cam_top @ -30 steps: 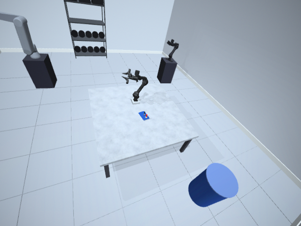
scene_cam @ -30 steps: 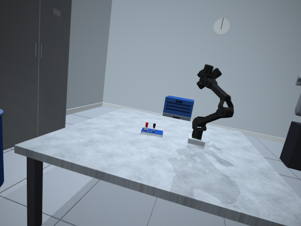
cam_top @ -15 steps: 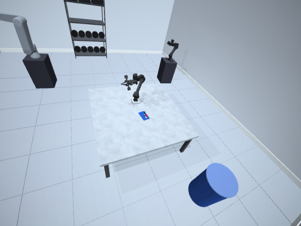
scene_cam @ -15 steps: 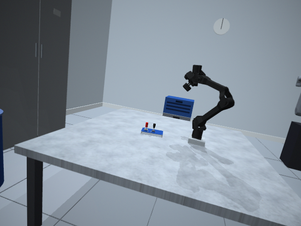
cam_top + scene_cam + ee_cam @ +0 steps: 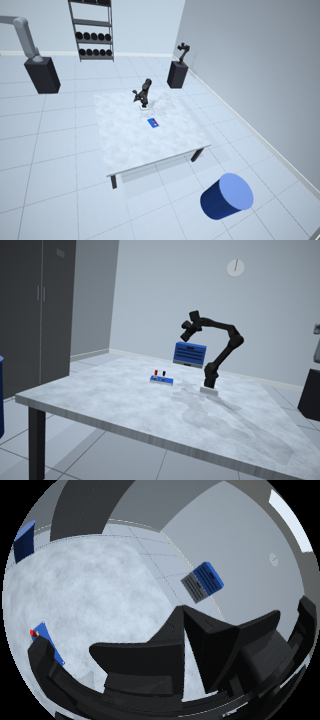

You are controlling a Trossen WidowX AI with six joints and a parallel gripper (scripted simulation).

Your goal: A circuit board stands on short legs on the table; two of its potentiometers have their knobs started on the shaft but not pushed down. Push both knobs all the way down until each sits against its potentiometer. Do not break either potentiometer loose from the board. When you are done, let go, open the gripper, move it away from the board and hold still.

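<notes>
Now: the black knob 50 mm ahead of my gripper tip, 270 mm to the left of it and 270 mm below it. Also, from my gripper tip: red knob 100 mm ahead, 280 mm to the left, 280 mm below.
</notes>
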